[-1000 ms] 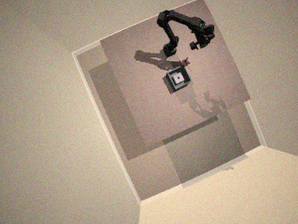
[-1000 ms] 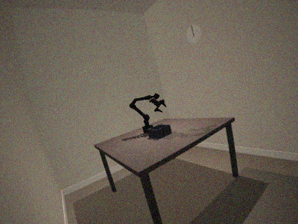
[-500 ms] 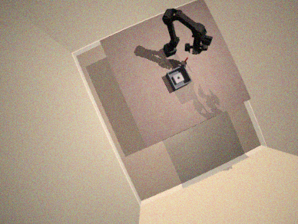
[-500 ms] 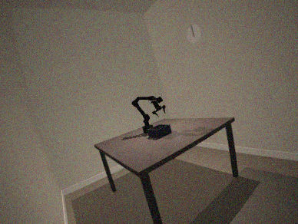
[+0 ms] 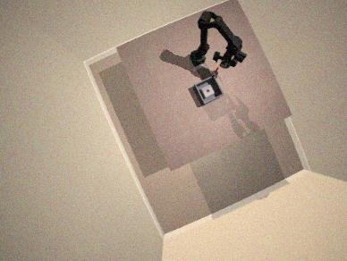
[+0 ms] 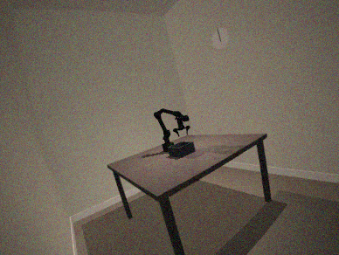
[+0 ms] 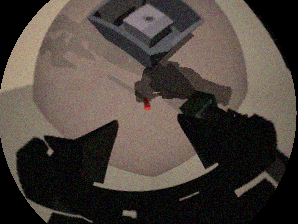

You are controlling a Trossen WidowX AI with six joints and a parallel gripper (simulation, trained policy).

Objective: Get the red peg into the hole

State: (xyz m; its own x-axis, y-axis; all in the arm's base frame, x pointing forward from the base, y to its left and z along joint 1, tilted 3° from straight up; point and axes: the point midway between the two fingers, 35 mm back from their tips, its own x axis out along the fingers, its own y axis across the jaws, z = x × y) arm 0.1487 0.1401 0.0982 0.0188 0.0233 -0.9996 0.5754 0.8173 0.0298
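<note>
My gripper tip is 100 mm above the red peg. Round my gripper tip: pale plate: 170 mm ahead, 150 mm to the right, 90 mm below; open box: 170 mm ahead, 150 mm to the right, 110 mm below.
</note>
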